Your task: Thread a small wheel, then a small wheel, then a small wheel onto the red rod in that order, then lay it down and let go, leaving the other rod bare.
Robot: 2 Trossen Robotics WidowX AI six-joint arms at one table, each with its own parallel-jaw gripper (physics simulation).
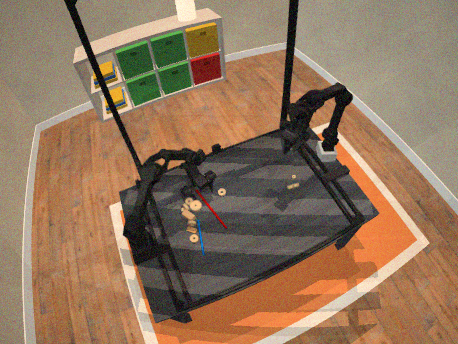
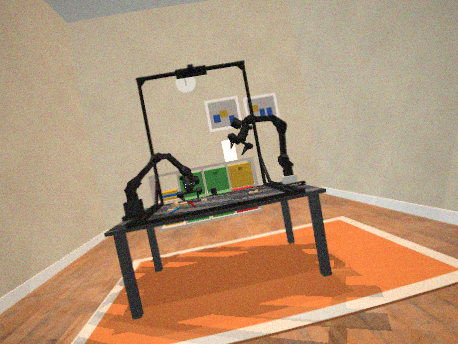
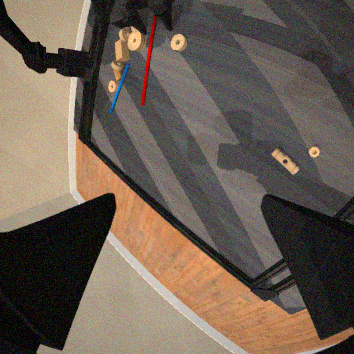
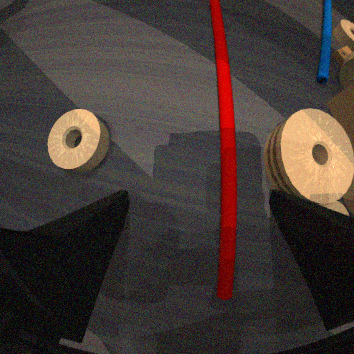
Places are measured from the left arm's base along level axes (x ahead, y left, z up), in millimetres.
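Where they show: left gripper, fingertip midpoint: [image 1: 288,152] [image 2: 236,152] [image 3: 190,201]; right gripper, fingertip midpoint: [image 1: 205,196] [image 2: 192,202] [image 3: 157,31] [image 4: 201,197]; left arm's base, origin of the base link: [image 1: 327,147] [image 2: 288,175]; right arm's base, origin of the base link: [image 1: 139,241] [image 2: 132,201] [image 3: 60,61].
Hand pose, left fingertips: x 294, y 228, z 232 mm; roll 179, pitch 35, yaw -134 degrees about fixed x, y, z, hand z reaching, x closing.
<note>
Each offset is from my left fingertips to the top centre of the thing.
The red rod {361 mm ahead, 87 mm left, 290 mm down} [image 1: 212,210] [image 3: 148,61] [image 4: 228,175] lies bare on the table. The blue rod {404 mm ahead, 243 mm left, 290 mm down} [image 1: 201,237] [image 3: 120,89] [image 4: 325,40] lies bare nearby. A pale wheel {305 mm ahead, 1 mm right, 286 mm down} [image 1: 219,193] [image 3: 173,45] [image 4: 59,146] lies flat on one side of the red rod; a thicker grooved wheel or stack {434 mm ahead, 78 mm left, 279 mm down} [image 3: 131,45] [image 4: 297,150] is on the other side. A wheel {434 mm ahead, 252 mm left, 286 mm down} [image 1: 191,240] lies near the blue rod. My right gripper [image 1: 199,186] [image 2: 190,196] [image 4: 201,197] is open, low over the red rod's end, which shows between its fingers. My left gripper [image 2: 238,150] [image 3: 190,201] is open and empty, high above the table.
Beside the thick wheel is a wooden block {466 mm ahead, 133 mm left, 269 mm down} [image 1: 188,214] [image 3: 121,50], with more small pieces around it. A wooden piece with a hole {61 mm back, 18 mm right, 280 mm down} [image 1: 293,186] [image 3: 278,154] and a little ring {73 mm back, 74 mm right, 282 mm down} [image 3: 310,153] lie farther right. Black rails [image 1: 159,250] run along the table's sides.
</note>
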